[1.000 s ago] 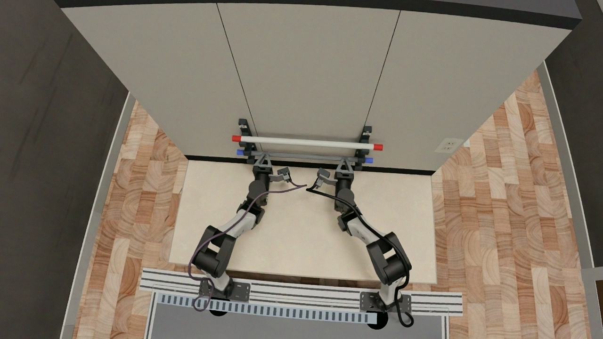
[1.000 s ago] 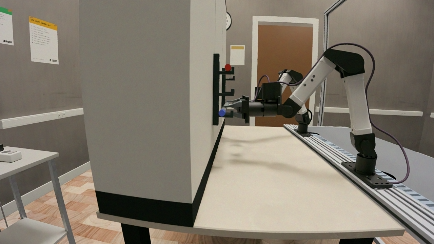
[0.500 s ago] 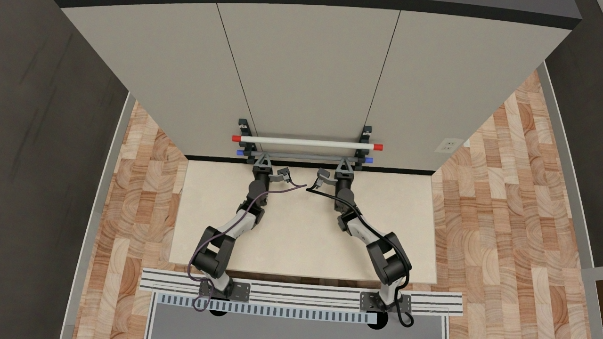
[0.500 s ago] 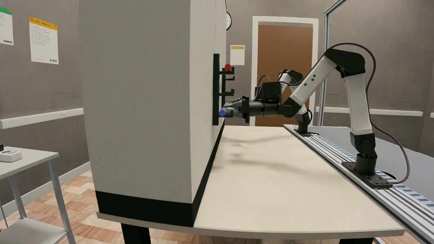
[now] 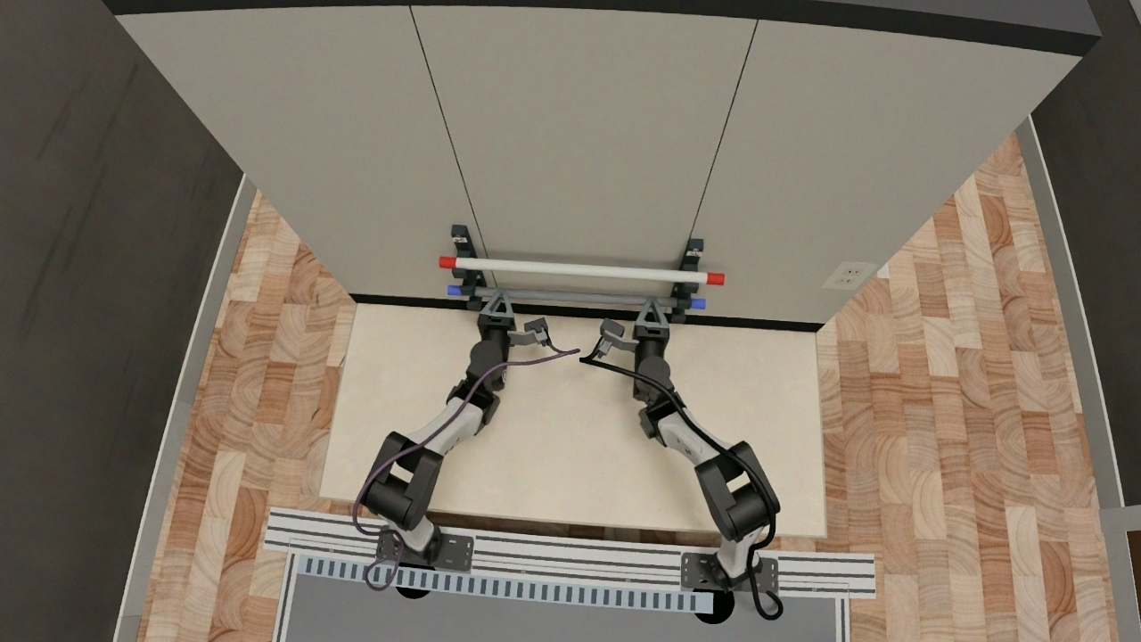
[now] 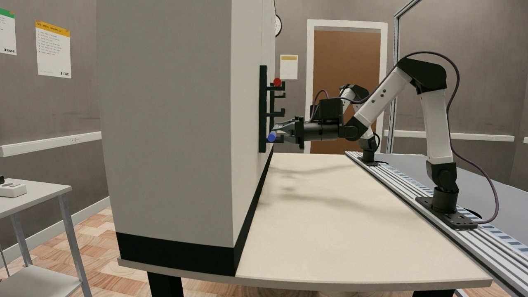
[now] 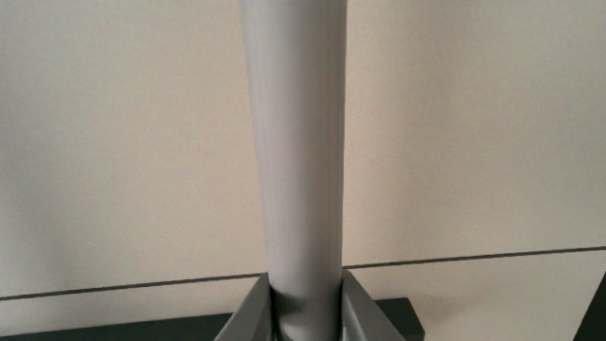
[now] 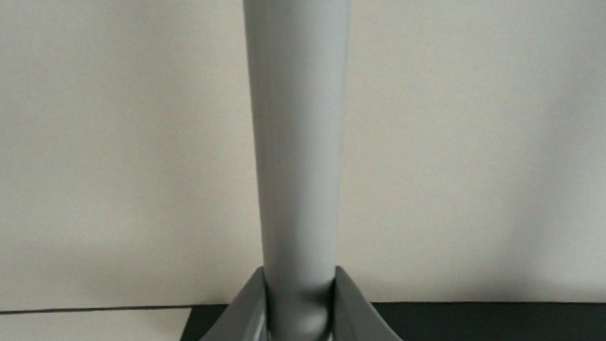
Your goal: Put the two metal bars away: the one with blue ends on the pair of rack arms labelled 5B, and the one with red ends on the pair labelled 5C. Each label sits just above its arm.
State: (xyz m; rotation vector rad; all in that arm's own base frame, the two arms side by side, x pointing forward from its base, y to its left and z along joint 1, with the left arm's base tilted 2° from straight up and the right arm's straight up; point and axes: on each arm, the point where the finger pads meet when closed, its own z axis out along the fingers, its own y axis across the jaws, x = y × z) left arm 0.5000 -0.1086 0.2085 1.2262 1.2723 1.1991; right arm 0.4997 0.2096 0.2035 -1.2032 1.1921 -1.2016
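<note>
Now: left hand 150 mm to the left of the blue-ended bar. The rest, counted from my left hand: pale cabinet 150 mm ahead, 160 mm to the right, 250 mm above; red-ended bar 10 mm behind, 160 mm to the right, 150 mm above.
The red-ended bar lies 10 mm behind my right hand, 140 mm to the left of it and 150 mm above it. Also, from my right hand: blue-ended bar 150 mm to the left; then pale cabinet 150 mm ahead, 140 mm to the left, 250 mm above.
</note>
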